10 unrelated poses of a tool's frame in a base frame.
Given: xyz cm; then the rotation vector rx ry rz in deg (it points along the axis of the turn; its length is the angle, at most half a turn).
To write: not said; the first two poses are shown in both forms.
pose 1, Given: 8.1, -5.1, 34.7, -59.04, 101.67, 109.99
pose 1, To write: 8.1, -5.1, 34.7, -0.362, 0.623, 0.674, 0.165
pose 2, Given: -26.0, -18.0, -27.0, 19.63, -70.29, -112.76
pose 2, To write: -26.0, -18.0, -27.0, 0.135, -0.482, -0.774, 0.388
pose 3, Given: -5.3, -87.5, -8.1, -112.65, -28.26, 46.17
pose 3, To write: -5.3, -87.5, -8.1, -0.799, -0.201, 0.328, 0.462
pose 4, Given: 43.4, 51.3, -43.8, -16.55, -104.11, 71.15
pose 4, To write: 43.4, 51.3, -43.8, -0.117, -0.733, 0.501, 0.445
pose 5, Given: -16.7, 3.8, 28.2, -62.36, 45.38, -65.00
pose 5, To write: -16.7, 3.8, 28.2, -0.477, 0.347, -0.497, 0.637
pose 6, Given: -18.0, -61.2, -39.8, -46.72, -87.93, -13.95
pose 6, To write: -18.0, -61.2, -39.8, -0.357, -0.673, -0.107, 0.639
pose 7, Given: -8.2, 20.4, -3.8, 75.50, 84.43, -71.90
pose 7, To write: -8.2, 20.4, -3.8, 0.518, 0.580, -0.494, 0.389
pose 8, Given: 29.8, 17.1, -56.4, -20.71, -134.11, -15.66
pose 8, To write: 29.8, 17.1, -56.4, -0.141, -0.912, -0.107, 0.370
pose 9, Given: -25.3, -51.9, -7.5, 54.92, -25.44, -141.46
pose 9, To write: -25.3, -51.9, -7.5, 0.348, -0.161, -0.896, 0.226
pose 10, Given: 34.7, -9.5, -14.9, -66.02, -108.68, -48.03
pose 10, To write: 34.7, -9.5, -14.9, -0.450, -0.741, -0.328, 0.375
